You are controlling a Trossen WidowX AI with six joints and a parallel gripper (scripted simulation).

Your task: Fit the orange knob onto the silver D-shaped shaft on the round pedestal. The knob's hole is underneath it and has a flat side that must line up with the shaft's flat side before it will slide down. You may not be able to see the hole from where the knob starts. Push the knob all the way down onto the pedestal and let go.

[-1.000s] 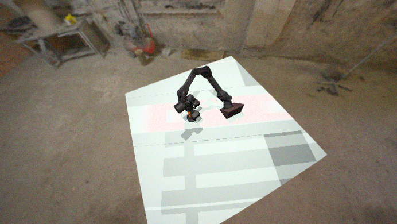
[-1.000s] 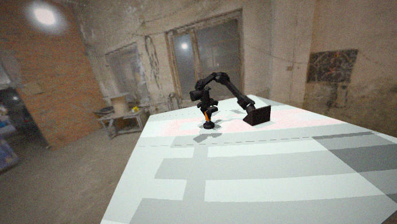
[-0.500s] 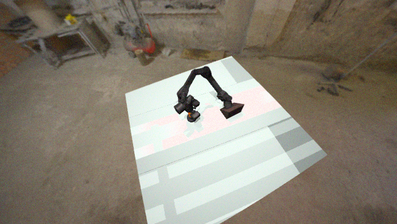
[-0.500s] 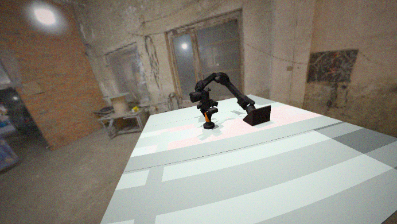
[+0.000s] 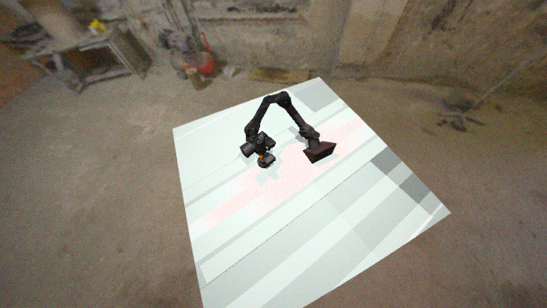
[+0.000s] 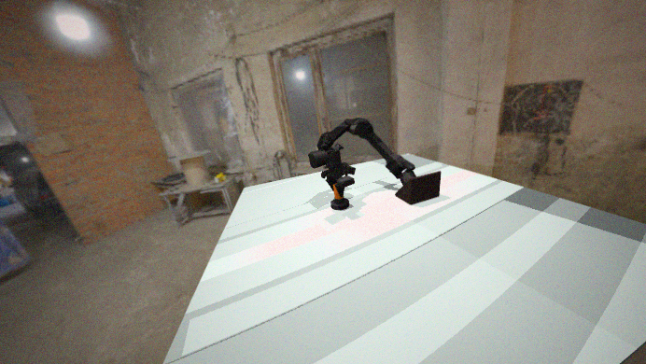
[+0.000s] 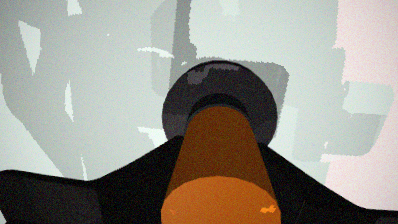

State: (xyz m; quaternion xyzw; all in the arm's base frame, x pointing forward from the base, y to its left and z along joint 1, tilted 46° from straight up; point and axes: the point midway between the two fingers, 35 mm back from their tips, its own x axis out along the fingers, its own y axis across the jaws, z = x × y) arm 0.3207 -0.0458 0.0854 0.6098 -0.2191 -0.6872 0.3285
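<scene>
My gripper tip is 2 cm above the round pedestal. From my gripper tip the other things lie so: orange knob (3 cm above).
</scene>
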